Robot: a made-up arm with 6 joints.
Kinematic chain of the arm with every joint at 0, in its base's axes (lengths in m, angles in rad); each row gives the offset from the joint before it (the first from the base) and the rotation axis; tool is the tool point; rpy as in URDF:
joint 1: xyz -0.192 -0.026 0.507 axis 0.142 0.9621 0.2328
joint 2: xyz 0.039 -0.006 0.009 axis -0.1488 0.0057 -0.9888
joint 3: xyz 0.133 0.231 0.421 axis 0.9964 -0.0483 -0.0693
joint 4: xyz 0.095 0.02 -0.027 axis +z
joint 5: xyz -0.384 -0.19 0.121 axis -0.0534 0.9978 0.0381
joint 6: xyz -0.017 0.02 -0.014 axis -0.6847 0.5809 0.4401
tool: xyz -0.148 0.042 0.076 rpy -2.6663 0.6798 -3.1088
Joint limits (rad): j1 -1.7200..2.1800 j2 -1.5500..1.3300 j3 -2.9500..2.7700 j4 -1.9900..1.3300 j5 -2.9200..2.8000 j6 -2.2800..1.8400
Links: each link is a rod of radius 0.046 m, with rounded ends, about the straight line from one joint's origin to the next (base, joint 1, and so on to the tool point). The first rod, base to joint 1, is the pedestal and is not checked.
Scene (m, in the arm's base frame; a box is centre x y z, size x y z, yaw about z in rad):
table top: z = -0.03
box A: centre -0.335 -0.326 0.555 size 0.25 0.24 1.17 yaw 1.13
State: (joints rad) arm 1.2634 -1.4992 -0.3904 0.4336 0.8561 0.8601
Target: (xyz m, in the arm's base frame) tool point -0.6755 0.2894 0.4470
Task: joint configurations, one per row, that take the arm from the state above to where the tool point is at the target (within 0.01 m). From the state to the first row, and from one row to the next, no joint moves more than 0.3 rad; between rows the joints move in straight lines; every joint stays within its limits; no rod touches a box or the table.
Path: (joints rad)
1: 1.1278 -1.2144 -0.4893 0.3388 0.8766 0.7581
2: 0.9921 -0.9295 -0.5883 0.2440 0.8971 0.6561
3: 0.8565 -0.6447 -0.6872 0.1491 0.9176 0.5541
4: 0.7209 -0.3599 -0.7861 0.0543 0.9381 0.4521
5: 0.5853 -0.0751 -0.8851 -0.0405 0.9586 0.3501
6: 0.2880 -0.2654 -0.9796 -0.2851 0.8369 0.4578
7: -0.0093 -0.4557 -1.0741 -0.5297 0.7152 0.5655
8: -0.3066 -0.6461 -1.1686 -0.7743 0.5935 0.6731
9: -0.6039 -0.8364 -1.2631 -1.0190 0.4718 0.7808

